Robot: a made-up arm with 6 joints.
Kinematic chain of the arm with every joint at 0, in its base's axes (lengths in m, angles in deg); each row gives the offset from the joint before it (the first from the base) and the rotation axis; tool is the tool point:
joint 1: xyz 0 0 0.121 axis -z
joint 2: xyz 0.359 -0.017 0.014 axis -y
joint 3: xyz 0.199 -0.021 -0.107 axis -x
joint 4: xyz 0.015 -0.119 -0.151 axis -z
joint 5: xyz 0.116 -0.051 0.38 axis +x
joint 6: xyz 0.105 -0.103 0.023 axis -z
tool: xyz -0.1 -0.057 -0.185
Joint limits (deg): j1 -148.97..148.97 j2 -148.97..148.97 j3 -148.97..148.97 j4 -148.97..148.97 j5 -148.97..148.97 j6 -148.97..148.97
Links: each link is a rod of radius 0.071 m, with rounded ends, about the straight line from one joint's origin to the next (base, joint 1, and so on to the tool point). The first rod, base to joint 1, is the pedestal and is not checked.
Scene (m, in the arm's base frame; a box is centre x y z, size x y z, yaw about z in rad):
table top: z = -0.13
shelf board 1: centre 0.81 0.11 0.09 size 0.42 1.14 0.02 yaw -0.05
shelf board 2: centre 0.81 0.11 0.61 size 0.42 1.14 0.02 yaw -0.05
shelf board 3: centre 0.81 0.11 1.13 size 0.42 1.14 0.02 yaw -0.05
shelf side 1: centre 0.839 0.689 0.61 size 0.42 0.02 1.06 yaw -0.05
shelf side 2: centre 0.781 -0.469 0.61 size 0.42 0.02 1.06 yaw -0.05
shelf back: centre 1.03 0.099 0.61 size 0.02 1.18 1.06 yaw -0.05
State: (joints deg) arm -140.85 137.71 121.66 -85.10 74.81 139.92
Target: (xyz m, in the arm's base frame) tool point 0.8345 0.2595 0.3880
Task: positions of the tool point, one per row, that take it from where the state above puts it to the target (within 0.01 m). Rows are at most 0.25 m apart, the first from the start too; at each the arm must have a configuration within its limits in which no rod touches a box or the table.
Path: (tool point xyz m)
1: -0.3536 0.3963 0.4786
2: -0.2621 0.5098 0.4831
3: -0.1357 0.6014 0.4837
4: 0.0201 0.6601 0.4800
5: 0.1957 0.6769 0.4716
6: 0.3792 0.6455 0.4584
7: 0.5564 0.5634 0.4402
8: 0.7128 0.4326 0.4167
9: 0.8345 0.2595 0.3880

